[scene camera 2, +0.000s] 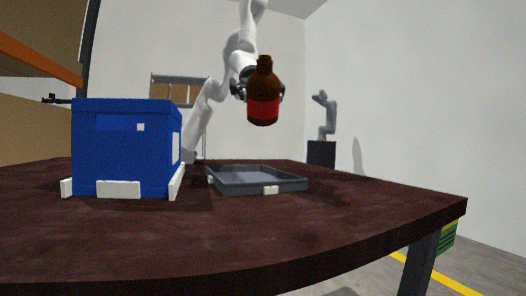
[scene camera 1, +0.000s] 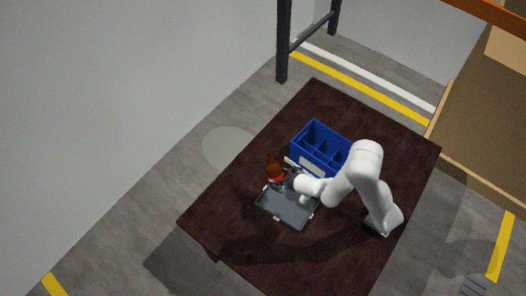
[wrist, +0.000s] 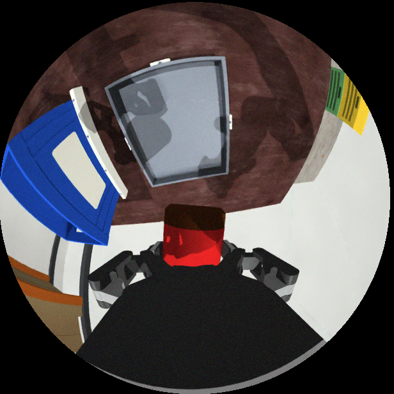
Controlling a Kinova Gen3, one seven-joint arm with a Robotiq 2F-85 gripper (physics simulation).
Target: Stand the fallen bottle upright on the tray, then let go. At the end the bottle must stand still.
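Seen in the pictures: gripper, fingertip midpoint: (scene camera 2: 263, 99) (scene camera 1: 275, 175); arm's base at its link origin: (scene camera 2: 184, 146).
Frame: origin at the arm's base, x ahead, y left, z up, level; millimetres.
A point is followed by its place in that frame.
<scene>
The brown bottle with a red band (scene camera 1: 273, 169) @(y 186, x 490, z 191 mm) (scene camera 2: 264, 92) @(y 162, x 530, z 139 mm) (wrist: 194, 240) is in the air with its neck up, and looks upright in scene camera 2. My gripper (scene camera 1: 278, 179) @(y 177, x 483, z 135 mm) (scene camera 2: 262, 95) @(y 177, x 483, z 135 mm) (wrist: 191, 248) reaches it sideways and is shut on its red-banded body. In the wrist view the bottle's base end points toward the table side; its neck is hidden. The grey tray (scene camera 1: 290, 207) @(y 184, x 386, z -61 mm) (scene camera 2: 240, 176) @(y 160, x 370, z -61 mm) (wrist: 200, 100) lies flat on the table, well below the bottle. In scene camera 1 the bottle shows by the tray's far left corner.
A blue crate with compartments (scene camera 1: 297, 150) @(y -18, x 501, z 75 mm) (scene camera 2: 125, 150) @(y -99, x 541, z 18 mm) (wrist: 45, 135) stands beside the tray on the dark table (scene camera 1: 240, 200) @(y 297, x 597, z -66 mm) (scene camera 2: 300, 225) @(y 154, x 703, z -66 mm). White strips (scene camera 2: 118, 189) @(y -110, x 552, z -49 mm) (wrist: 101, 145) run along the crate's base. Small white blocks sit at the tray's sides.
</scene>
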